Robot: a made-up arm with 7 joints. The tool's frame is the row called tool.
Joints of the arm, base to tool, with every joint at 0 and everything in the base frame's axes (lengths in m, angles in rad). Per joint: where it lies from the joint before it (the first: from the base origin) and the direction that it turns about. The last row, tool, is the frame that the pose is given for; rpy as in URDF.
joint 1: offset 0 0 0.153 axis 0 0 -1
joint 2: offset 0 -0.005 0.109 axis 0 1 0
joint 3: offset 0 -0.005 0.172 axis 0 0 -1
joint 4: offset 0 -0.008 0.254 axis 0 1 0
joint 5: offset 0 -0.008 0.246 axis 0 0 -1
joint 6: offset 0 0 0.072 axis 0 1 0
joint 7: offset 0 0 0.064 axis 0 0 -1
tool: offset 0 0 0 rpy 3.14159 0 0
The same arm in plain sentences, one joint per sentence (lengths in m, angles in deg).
The arm has seven revolute joints in a row. What follows holds with every joint at zero, and every direction is one of the base frame's.
The first joint sits 0.153 m along +z from the base frame's origin and turns about -z.
The second joint sits 0.005 m along -y and 0.109 m along +z from the first joint and turns about +y.
The third joint sits 0.005 m along -y and 0.172 m along +z from the second joint and turns about -z.
The fourth joint sits 0.008 m along -y and 0.254 m along +z from the third joint and turns about +y.
The fifth joint sits 0.008 m along -y and 0.246 m along +z from the fourth joint and turns about -z.
The sixth joint sits 0.072 m along +z from the fifth joint and turns about +y.
The seventh joint sits 0.064 m along +z from the sixth joint and turns about -z.
The tool frame, which is the frame that the pose is given for, sits at the same point as the seventh joint; its axes are the base frame's turned by roll 180, pitch 0 and yaw 0 deg (as in URDF: about the fixed x, then y, then z).

